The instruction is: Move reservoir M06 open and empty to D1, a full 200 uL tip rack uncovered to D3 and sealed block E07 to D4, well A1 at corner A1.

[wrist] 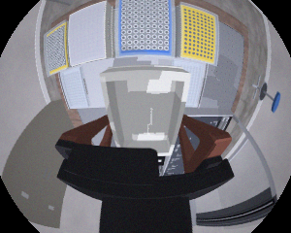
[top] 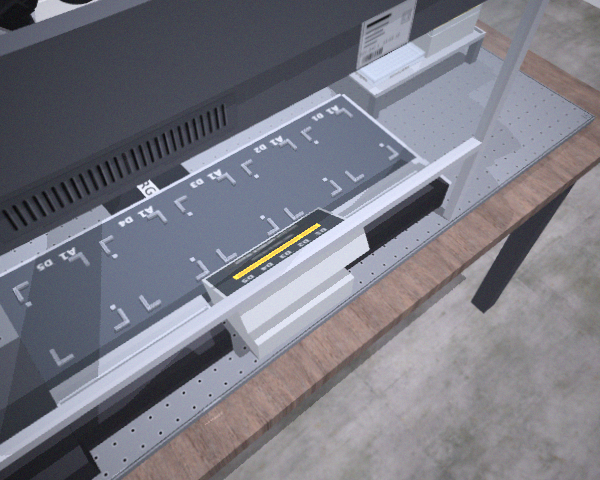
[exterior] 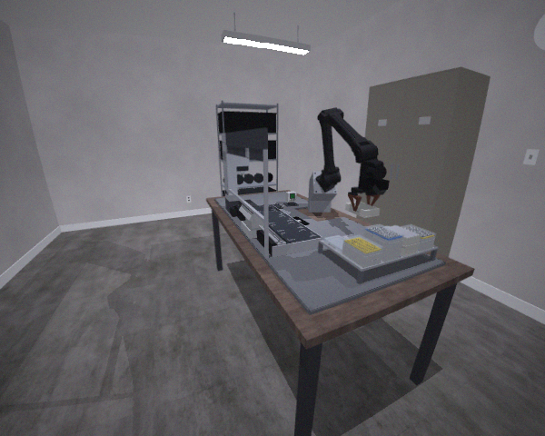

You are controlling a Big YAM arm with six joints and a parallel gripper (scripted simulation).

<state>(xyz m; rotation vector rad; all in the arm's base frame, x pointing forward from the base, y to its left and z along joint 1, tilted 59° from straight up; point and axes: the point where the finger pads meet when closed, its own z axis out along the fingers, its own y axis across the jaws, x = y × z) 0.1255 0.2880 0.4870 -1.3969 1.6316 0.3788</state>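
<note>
Now: the white one-well reservoir 10 mm below my hand. Also, from my hand: sealed deep-well block (120 mm behind, 130 mm to the left, 100 mm below); then clear flat plate (110 mm ahead, 10 mm to the left, 150 mm below); then shelf (60 mm behind, 60 mm to the left, 160 mm below).
</note>
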